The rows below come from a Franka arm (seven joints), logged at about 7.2 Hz.
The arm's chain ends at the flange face. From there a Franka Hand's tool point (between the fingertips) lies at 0.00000 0.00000 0.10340 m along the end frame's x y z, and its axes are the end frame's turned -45 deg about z.
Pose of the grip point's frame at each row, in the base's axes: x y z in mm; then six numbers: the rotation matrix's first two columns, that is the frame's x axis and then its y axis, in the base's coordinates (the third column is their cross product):
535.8, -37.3, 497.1, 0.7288, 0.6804, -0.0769, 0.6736, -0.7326, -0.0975
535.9, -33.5, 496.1, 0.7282, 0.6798, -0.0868, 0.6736, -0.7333, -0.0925
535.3, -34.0, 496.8, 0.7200, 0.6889, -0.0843, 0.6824, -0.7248, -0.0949
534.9, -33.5, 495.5, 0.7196, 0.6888, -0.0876, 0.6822, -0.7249, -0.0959
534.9, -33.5, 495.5, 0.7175, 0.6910, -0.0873, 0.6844, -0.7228, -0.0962
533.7, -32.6, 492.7, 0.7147, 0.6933, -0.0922, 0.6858, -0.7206, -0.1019
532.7, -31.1, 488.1, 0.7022, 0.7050, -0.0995, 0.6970, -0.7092, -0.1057
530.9, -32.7, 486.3, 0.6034, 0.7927, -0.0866, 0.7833, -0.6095, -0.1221
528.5, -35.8, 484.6, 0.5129, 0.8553, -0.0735, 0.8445, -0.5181, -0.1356
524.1, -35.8, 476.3, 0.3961, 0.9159, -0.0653, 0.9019, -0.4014, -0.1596
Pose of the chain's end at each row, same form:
548.5, -39.3, 599.7, 0.9916, -0.0369, -0.1233, -0.0390, -0.9991, -0.0146
549.0, -34.4, 598.7, 0.9912, -0.0378, -0.1268, -0.0386, -0.9992, -0.0040
548.4, -35.1, 599.4, 0.9916, -0.0254, -0.1267, -0.0266, -0.9996, -0.0075
548.3, -34.5, 598.0, 0.9912, -0.0255, -0.1298, -0.0264, -0.9996, -0.0059
548.3, -34.5, 598.0, 0.9913, -0.0225, -0.1298, -0.0234, -0.9997, -0.0063
547.9, -33.6, 595.1, 0.9903, -0.0193, -0.1372, -0.0204, -0.9998, -0.0069
547.7, -31.6, 590.4, 0.9894, -0.0030, -0.1451, -0.0037, -1.0000, -0.0044
546.4, -33.3, 588.5, 0.9805, 0.1295, -0.1476, 0.1272, -0.9915, -0.0251
544.4, -36.6, 586.8, 0.9598, 0.2384, -0.1479, 0.2345, -0.9711, -0.0439
541.9, -36.2, 578.2, 0.9178, 0.3638, -0.1590, 0.3577, -0.9315, -0.0667

